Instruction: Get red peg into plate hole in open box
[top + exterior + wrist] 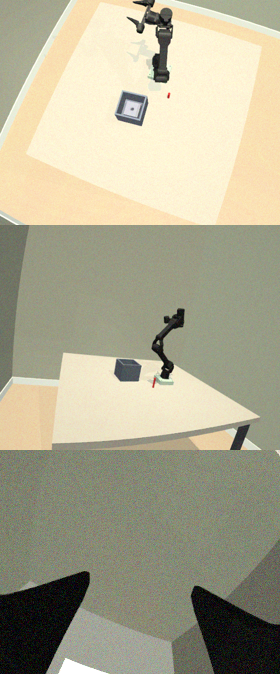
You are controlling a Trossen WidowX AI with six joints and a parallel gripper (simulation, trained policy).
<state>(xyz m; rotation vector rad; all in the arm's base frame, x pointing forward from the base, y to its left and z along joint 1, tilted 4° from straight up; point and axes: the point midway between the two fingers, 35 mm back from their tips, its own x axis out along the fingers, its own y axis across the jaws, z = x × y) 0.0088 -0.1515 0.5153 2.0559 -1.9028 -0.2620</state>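
Right now the red peg is 53 cm below my gripper tip, 29 cm to the left of it and 15 cm ahead of it. Also, from my gripper tip: pale plate: 52 cm below, 33 cm ahead, 12 cm to the left.
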